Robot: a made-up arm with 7 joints. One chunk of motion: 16 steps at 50 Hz.
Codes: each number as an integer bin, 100 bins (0 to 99) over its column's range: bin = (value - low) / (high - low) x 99, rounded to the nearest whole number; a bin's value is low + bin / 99 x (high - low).
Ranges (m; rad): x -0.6..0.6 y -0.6..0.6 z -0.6..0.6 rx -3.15..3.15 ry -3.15..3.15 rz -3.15..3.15
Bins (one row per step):
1: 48 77 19 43 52 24
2: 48 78 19 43 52 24
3: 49 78 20 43 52 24
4: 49 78 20 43 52 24
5: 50 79 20 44 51 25
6: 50 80 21 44 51 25
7: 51 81 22 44 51 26
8: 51 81 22 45 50 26
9: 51 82 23 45 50 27
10: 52 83 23 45 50 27
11: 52 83 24 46 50 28
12: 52 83 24 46 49 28
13: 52 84 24 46 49 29
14: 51 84 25 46 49 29
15: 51 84 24 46 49 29
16: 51 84 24 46 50 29
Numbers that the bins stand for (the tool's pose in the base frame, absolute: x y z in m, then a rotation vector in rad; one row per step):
1: -0.0182 0.3333 -0.3697 -0.4136 0.1591 -1.6227
2: -0.0182 0.3455 -0.3697 -0.4136 0.1591 -1.6227
3: -0.0061 0.3455 -0.3576 -0.4136 0.1591 -1.6227
4: -0.0061 0.3455 -0.3576 -0.4136 0.1591 -1.6227
5: 0.0061 0.3576 -0.3576 -0.3500 0.0955 -1.5591
6: 0.0061 0.3697 -0.3455 -0.3500 0.0955 -1.5591
7: 0.0182 0.3818 -0.3333 -0.3500 0.0955 -1.4955
8: 0.0182 0.3818 -0.3333 -0.2864 0.0318 -1.4955
9: 0.0182 0.3939 -0.3212 -0.2864 0.0318 -1.4318
10: 0.0303 0.4061 -0.3212 -0.2864 0.0318 -1.4318
11: 0.0303 0.4061 -0.3091 -0.2227 0.0318 -1.3682
12: 0.0303 0.4061 -0.3091 -0.2227 -0.0318 -1.3682
13: 0.0303 0.4182 -0.3091 -0.2227 -0.0318 -1.3045
14: 0.0182 0.4182 -0.2970 -0.2227 -0.0318 -1.3045
15: 0.0182 0.4182 -0.3091 -0.2227 -0.0318 -1.3045
16: 0.0182 0.4182 -0.3091 -0.2227 0.0318 -1.3045

